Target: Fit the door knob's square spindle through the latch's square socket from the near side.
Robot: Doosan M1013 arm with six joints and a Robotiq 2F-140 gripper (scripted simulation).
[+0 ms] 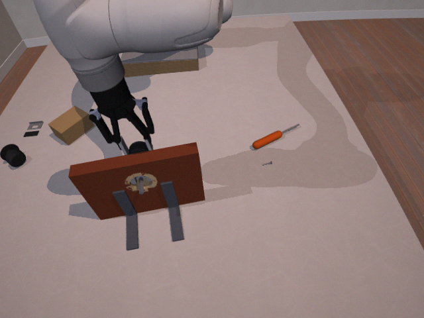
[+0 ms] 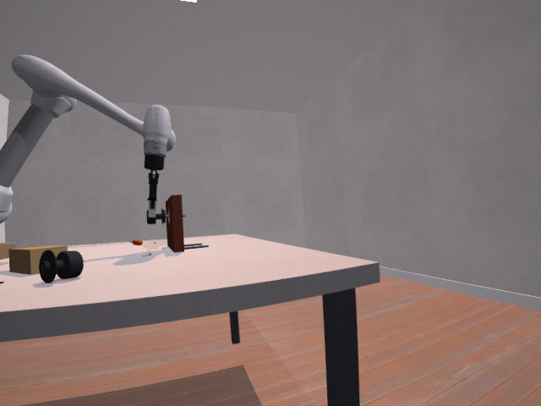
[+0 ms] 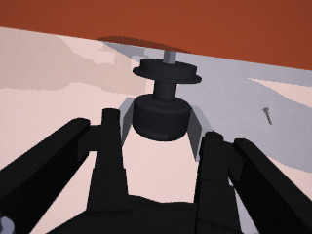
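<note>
Now: hand 8 cm short of the latch socket, 3 cm above it and 2 cm to the right of it. Round my hand: tan box 34 cm to the right, 22 cm behind, 13 cm below; then brown wood panel 8 cm ahead, 5 cm below, 2 cm to the left; then screw 36 cm to the left, 16 cm below, 8 cm behind.
</note>
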